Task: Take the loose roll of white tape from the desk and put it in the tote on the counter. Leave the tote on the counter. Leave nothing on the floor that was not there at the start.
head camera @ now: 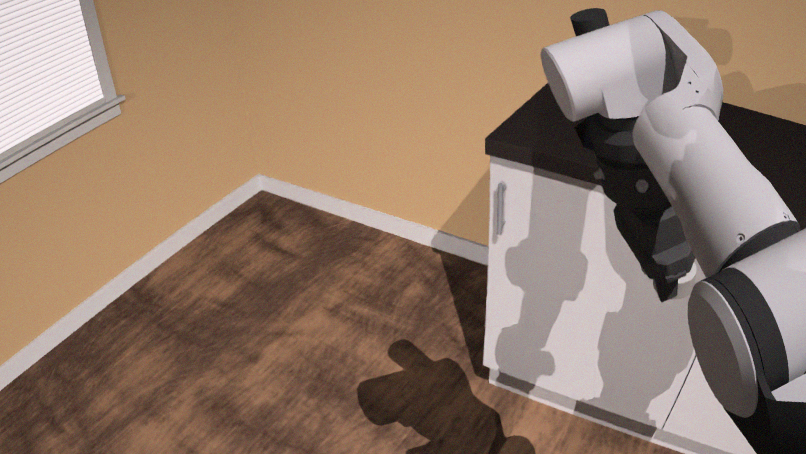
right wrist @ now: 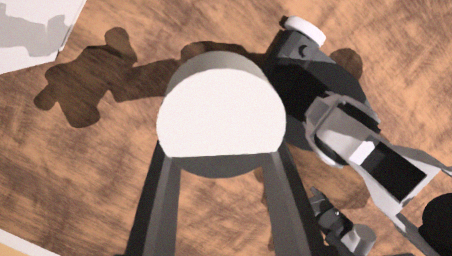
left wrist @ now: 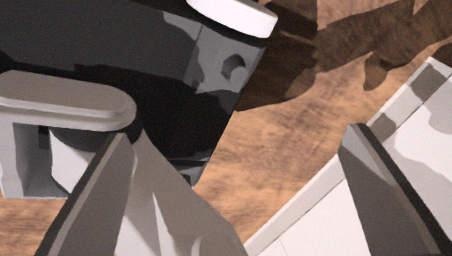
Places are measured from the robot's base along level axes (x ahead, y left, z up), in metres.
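Pixels of known places: left gripper, fingertip midpoint: point(left wrist: 235, 142); right gripper, fingertip midpoint: point(head camera: 659, 283) point(right wrist: 221, 148); robot's base at its link origin: point(right wrist: 268, 75).
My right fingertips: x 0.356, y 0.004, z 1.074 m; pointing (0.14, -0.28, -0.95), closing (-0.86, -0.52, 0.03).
Note:
For each thing: its top centre in the pictures, then the offset to it from my right fingertips. "spot": a spot on its surface instead. Level surfaces: height alone.
- white tape at its top centre: point(right wrist: 222, 132) point(head camera: 677, 264) dy -0.016, dx +0.010, dz +0.022 m
- counter at its surface level: dz -0.163 m
- door handle at a spot on its surface: point(head camera: 499, 208) spot: dy +0.363, dx +0.543, dz -0.326 m
The roll of white tape point(head camera: 687, 275) point(right wrist: 221, 112) is held between the fingertips of my right gripper point(head camera: 668, 288) point(right wrist: 221, 148), with its white round face toward the right wrist camera. In the head view my right gripper points downward in front of the counter point(head camera: 521, 132), below the level of its dark top, and most of the roll is hidden. My left gripper point(left wrist: 235, 142) is wide open, with no object between its fingers. The tote does not show in the views of this moment.
The counter's white cabinet front point(left wrist: 312, 220) point(right wrist: 30, 35) stands near both grippers. A door handle point(head camera: 499, 208) sticks out at its left end. The robot's black base point(left wrist: 125, 45) point(right wrist: 305, 85) stands on the wooden floor. A window point(head camera: 45, 67) is at upper left.

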